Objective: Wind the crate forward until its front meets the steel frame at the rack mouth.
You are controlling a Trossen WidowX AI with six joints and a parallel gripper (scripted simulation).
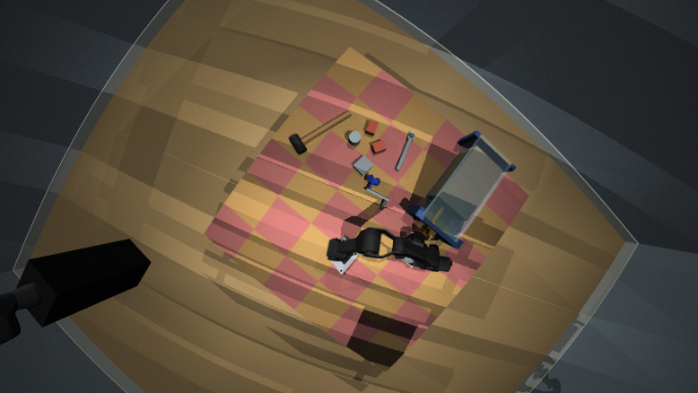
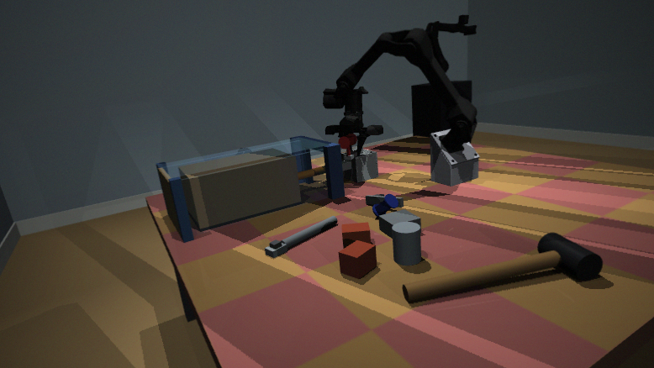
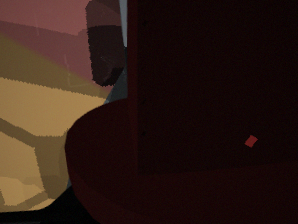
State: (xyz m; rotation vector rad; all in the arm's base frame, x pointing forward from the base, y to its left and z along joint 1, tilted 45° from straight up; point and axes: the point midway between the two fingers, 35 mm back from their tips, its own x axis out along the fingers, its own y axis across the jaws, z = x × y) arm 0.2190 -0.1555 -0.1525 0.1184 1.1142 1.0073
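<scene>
Now: the grey crank arm 10 mm ahead of my gripper tip, 10 mm to the left of it and 20 mm above it. From my gripper tip the other things lie so: grey winch (50 mm behind, 40 mm to the right, 60 mm below); blue-knobbed winch handle (90 mm ahead, 280 mm to the left, 70 mm below); red knob (40 mm ahead, 30 mm to the left, 50 mm above).
</scene>
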